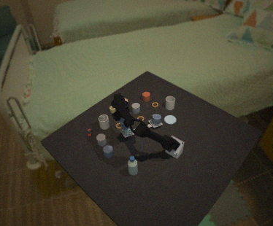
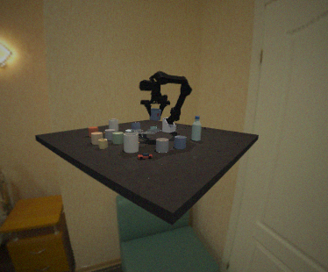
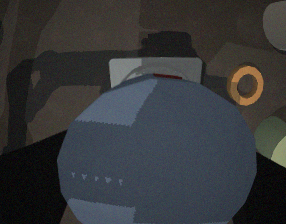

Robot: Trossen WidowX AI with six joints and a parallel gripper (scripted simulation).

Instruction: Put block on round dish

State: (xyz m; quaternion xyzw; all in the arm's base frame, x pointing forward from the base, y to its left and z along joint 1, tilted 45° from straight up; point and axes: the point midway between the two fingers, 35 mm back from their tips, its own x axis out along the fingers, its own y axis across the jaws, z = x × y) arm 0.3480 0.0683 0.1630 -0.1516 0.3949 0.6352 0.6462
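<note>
My gripper tip is now 20 mm to the right of the blue cup, 10 mm below it and 10 mm short of it. Also, from my gripper tip: green cup 200 mm ahead, 160 mm to the right, 130 mm below; bottle 250 mm behind, 160 mm to the left, 60 mm below; teal block 80 mm below, 10 mm to the right.
</note>
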